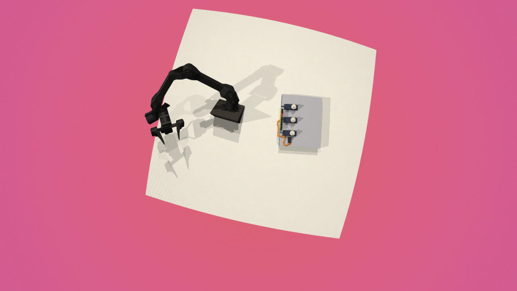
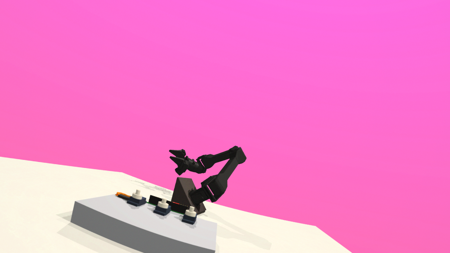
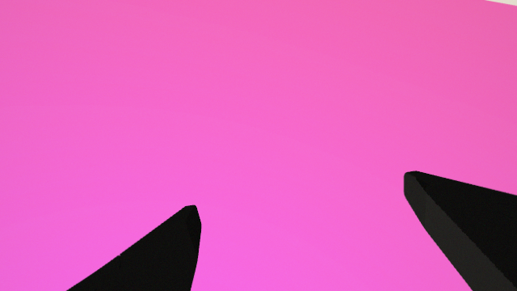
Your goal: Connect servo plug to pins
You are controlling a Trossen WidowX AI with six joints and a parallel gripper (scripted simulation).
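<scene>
Now: the grey holder 710 mm ahead of my gripper tip, 230 mm to the left of it and 190 mm below it.
</scene>
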